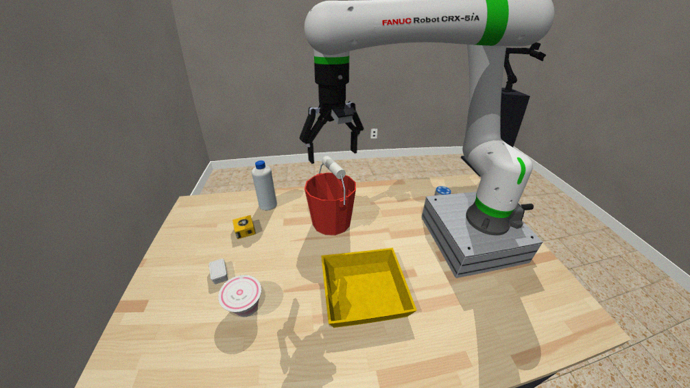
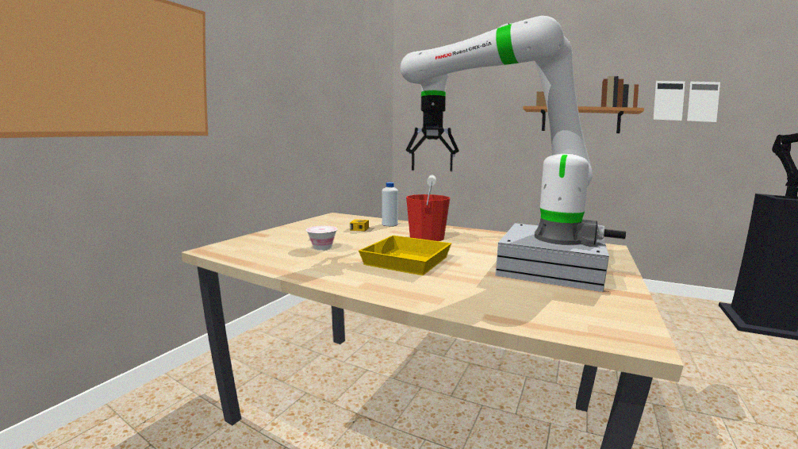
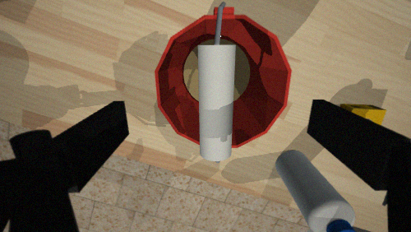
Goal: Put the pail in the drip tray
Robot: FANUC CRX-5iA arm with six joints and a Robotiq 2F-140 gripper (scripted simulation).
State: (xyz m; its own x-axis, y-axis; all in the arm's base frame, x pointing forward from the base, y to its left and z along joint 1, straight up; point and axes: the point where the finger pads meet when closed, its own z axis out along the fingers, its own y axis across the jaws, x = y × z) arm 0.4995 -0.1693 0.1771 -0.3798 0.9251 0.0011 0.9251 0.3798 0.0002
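My hand is 8 cm above the pail handle. The rest, counted from my hand: yellow drip tray 31 cm to the left, 26 cm below, 6 cm behind; then red pail 14 cm below, 1 cm ahead; then white bottle 26 cm ahead, 18 cm below, 13 cm to the right.
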